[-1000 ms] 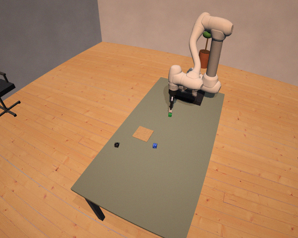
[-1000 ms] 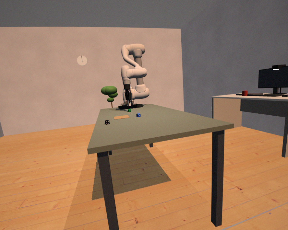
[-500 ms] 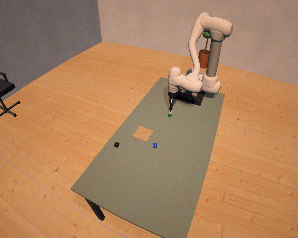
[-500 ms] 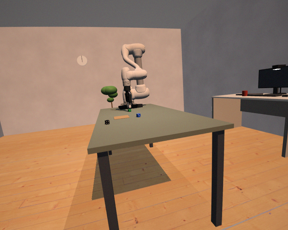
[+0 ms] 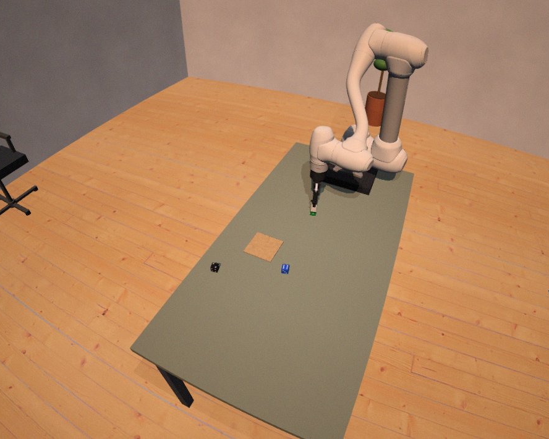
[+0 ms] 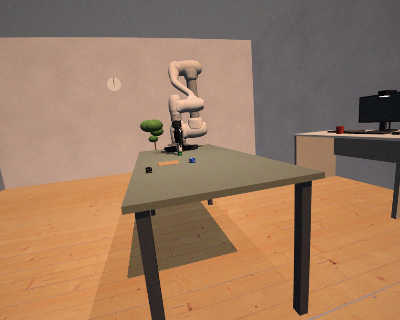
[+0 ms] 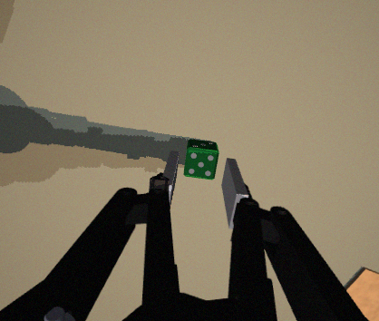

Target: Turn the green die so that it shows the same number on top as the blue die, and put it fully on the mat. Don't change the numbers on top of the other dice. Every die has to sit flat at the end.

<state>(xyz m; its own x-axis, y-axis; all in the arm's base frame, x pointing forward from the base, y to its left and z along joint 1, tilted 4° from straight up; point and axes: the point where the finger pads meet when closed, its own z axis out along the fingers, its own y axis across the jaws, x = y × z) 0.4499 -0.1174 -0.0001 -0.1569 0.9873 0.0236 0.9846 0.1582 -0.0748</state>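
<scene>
The green die lies 6 cm below my hand. The rest, counted from my hand: black die: 51 cm ahead, 32 cm to the right, 6 cm below; blue die: 41 cm ahead, 6 cm below, 2 cm to the right; tan mat: 30 cm ahead, 16 cm to the right, 7 cm below.
</scene>
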